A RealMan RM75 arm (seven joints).
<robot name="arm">
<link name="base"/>
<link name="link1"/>
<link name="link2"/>
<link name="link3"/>
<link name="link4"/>
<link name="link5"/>
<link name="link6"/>
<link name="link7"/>
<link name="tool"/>
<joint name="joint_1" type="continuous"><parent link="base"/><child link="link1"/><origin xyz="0 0 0.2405" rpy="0 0 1.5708"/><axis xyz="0 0 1"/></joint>
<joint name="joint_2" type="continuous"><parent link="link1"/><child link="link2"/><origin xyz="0 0 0" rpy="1.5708 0 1.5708"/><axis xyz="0 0 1"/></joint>
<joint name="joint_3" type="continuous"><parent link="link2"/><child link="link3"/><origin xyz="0 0.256 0" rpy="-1.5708 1.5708 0"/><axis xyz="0 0 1"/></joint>
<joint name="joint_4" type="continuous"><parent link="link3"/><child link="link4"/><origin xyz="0 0 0" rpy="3.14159 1.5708 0"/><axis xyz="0 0 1"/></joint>
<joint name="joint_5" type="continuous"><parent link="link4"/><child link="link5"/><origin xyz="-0.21 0 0" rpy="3.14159 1.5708 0"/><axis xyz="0 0 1"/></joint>
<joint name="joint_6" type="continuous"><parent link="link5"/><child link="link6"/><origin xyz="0 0 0" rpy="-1.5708 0 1.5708"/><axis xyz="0 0 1"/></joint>
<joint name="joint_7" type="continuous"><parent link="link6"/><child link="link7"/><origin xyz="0 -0.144 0" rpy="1.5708 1.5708 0"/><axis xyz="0 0 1"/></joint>
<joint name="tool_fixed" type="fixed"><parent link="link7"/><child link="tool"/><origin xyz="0 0 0" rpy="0 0 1.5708"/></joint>
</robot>
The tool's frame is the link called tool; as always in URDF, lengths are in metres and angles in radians. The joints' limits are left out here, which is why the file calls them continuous.
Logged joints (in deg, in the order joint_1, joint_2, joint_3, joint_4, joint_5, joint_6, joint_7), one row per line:
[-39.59, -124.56, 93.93, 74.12, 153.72, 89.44, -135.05]
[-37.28, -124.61, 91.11, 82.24, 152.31, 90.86, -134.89]
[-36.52, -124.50, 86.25, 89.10, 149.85, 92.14, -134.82]
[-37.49, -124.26, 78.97, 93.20, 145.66, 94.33, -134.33]
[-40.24, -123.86, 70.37, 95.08, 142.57, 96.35, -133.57]
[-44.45, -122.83, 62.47, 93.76, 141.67, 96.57, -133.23]
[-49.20, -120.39, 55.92, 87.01, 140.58, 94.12, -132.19]
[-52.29, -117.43, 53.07, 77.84, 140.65, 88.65, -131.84]
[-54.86, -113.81, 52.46, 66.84, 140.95, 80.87, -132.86]
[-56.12, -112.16, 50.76, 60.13, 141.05, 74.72, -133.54]
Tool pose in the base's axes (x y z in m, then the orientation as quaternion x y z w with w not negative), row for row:
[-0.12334, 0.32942, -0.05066, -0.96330, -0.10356, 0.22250, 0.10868]
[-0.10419, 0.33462, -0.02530, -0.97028, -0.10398, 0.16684, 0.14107]
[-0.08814, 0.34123, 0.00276, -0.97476, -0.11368, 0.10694, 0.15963]
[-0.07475, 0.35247, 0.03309, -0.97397, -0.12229, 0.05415, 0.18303]
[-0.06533, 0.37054, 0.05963, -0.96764, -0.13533, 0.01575, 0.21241]
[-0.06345, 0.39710, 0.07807, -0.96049, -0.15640, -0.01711, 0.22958]
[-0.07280, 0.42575, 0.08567, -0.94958, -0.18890, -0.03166, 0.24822]
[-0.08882, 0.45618, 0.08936, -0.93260, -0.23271, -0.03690, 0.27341]
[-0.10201, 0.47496, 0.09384, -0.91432, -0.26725, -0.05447, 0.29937]
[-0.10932, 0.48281, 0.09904, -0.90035, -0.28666, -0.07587, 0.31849]
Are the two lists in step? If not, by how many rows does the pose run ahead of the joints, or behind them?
The pose runs 1 row ahead of the joints: the pose in row i belongs to the joints in row i + 1.
